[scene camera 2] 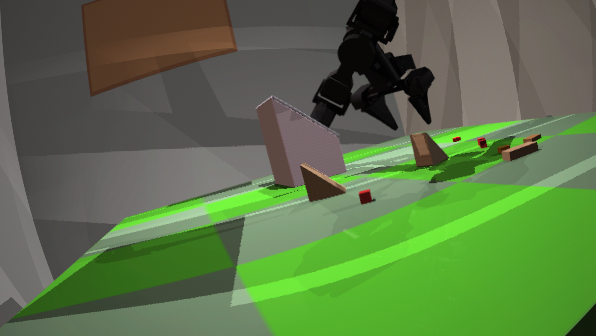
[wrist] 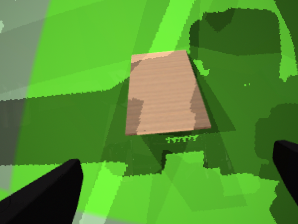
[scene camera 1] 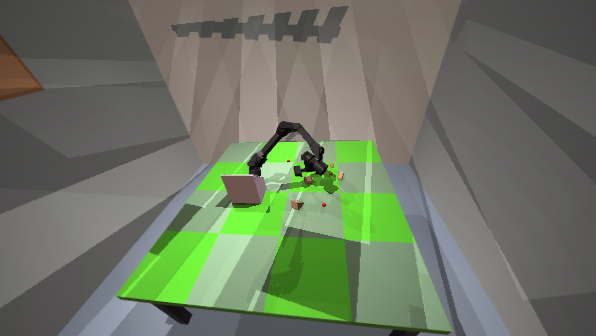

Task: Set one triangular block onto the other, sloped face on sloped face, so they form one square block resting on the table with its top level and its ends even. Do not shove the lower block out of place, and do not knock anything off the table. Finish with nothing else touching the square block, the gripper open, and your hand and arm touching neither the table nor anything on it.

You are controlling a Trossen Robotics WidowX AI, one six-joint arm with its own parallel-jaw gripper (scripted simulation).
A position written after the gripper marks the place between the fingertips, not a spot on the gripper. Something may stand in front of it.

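In scene camera 2 the gripper [scene camera 2: 412,126] stands open and holds nothing, and the same picture shows a triangular block [scene camera 2: 319,186] as well as another triangular block [scene camera 2: 426,152]. The wrist view, too, shows the gripper [wrist: 177,159].
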